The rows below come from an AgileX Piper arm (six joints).
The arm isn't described. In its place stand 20 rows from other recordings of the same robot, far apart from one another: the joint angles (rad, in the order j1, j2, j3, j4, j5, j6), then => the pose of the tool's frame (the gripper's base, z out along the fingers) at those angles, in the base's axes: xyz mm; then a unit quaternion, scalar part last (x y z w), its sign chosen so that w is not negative.
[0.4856 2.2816 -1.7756 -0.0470 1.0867 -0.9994] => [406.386 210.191 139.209 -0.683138 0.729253 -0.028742 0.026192]
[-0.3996 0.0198 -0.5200 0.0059 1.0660 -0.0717] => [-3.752 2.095 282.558 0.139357 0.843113 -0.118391 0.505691]
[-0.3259 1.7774 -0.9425 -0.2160 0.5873 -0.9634] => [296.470 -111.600 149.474 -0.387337 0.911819 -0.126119 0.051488]
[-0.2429 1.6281 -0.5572 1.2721 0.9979 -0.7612] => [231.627 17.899 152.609 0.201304 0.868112 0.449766 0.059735]
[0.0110 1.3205 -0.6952 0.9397 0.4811 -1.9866] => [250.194 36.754 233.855 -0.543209 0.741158 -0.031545 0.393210]
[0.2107 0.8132 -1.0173 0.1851 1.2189 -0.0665] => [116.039 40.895 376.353 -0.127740 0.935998 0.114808 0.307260]
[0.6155 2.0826 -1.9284 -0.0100 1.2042 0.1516] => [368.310 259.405 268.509 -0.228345 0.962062 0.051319 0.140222]
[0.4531 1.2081 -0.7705 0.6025 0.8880 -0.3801] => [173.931 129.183 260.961 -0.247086 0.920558 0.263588 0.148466]
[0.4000 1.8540 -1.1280 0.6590 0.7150 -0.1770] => [315.002 172.844 172.670 -0.056798 0.964335 0.247275 0.075416]
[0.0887 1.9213 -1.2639 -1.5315 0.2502 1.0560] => [430.229 15.659 209.787 -0.185559 0.855077 -0.198005 0.441820]
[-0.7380 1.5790 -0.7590 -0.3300 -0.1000 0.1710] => [235.078 -209.807 199.495 0.248646 0.857833 -0.181592 0.411487]
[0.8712 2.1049 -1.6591 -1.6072 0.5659 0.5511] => [354.152 345.085 253.699 -0.552716 0.577488 -0.279598 0.531825]
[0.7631 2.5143 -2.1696 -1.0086 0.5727 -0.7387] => [438.354 361.496 170.000 -0.764357 0.403038 -0.387166 0.321591]
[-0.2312 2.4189 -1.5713 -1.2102 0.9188 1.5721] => [428.946 -170.510 67.381 0.415150 0.798969 -0.366798 0.234003]
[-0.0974 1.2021 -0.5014 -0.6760 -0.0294 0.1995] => [226.583 -20.458 223.290 -0.170389 0.865640 -0.125394 0.453774]
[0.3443 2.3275 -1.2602 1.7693 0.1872 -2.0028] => [401.454 161.593 33.408 -0.295406 0.900297 0.104549 0.302108]
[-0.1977 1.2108 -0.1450 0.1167 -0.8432 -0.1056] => [179.498 -44.026 192.582 0.092416 0.748578 -0.106398 0.647897]
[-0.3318 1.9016 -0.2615 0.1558 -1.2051 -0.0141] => [221.895 -90.398 96.198 0.192822 0.795823 -0.141376 0.556326]
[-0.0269 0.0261 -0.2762 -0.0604 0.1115 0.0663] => [36.701 -1.599 293.094 0.012958 0.622729 -0.010160 0.782264]
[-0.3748 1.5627 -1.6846 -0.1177 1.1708 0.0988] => [302.555 -129.600 405.194 0.217961 0.927069 -0.099170 0.288445]
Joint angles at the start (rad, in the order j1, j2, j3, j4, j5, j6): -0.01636, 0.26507, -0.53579, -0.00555, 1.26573, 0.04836
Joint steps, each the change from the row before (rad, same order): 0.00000, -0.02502, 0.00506, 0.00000, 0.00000, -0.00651; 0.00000, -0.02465, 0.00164, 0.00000, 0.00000, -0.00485; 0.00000, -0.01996, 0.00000, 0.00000, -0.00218, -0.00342; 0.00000, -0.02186, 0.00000, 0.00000, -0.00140, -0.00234; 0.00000, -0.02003, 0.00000, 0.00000, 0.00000, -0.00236; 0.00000, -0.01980, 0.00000, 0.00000, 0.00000, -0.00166; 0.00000, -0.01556, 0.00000, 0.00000, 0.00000, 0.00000; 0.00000, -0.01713, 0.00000, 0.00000, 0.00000, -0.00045
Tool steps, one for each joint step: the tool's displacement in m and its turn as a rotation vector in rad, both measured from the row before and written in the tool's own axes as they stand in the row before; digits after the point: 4 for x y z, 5 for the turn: 0.0033, -0.0002, -0.0014, -0.00087, -0.01994, -0.00640; 0.0028, -0.0001, -0.0022, -0.00087, -0.02299, -0.00473; 0.0019, -0.0001, -0.0021, -0.00075, -0.02213, -0.00331; 0.0021, -0.0001, -0.0023, -0.00072, -0.02325, -0.00222; 0.0021, -0.0001, -0.0021, -0.00057, -0.02002, -0.00225; 0.0020, -0.0001, -0.0021, -0.00052, -0.01979, -0.00156; 0.0016, 0.0000, -0.0016, -0.00040, -0.01555, 0.00008; 0.0018, -0.0001, -0.0018, -0.00043, -0.01712, -0.00036
